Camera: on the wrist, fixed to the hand. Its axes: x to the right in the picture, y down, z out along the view.
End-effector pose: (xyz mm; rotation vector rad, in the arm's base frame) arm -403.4 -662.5 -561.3 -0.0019 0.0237 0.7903
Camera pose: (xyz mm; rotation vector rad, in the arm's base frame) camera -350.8 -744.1 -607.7 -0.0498 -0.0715 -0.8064
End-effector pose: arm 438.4 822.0 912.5 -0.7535 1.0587 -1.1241
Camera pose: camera 361.5 815.0 987.4 -1.7727 0.2379 -2.3207
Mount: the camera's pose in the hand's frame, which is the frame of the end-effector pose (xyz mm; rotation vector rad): -20.0 -95.1 -46.2 -0.0677 -0.0737 -1.5970
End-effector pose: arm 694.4 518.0 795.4 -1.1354 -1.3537 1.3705
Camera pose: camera 742.2 510.0 891.5 0.1729 -1.6635 0.1564
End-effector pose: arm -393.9 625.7 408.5 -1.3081 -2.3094 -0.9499
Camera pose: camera -466.0 547.2 393.6 -0.6945 2.5230 1.0135
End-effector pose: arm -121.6 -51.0 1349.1 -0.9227 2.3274 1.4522
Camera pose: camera -41.1 -112.6 1313.1 -1.9183 0.7639 0.7221
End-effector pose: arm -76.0 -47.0 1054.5 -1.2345 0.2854 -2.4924
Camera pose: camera -122.0 49.6 1043.1 0.9817 0.5287 1.7210
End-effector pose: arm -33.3 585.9 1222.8 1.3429 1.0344 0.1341
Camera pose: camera -120.1 579.7 1159.5 0.1621 1.7144 -1.0406
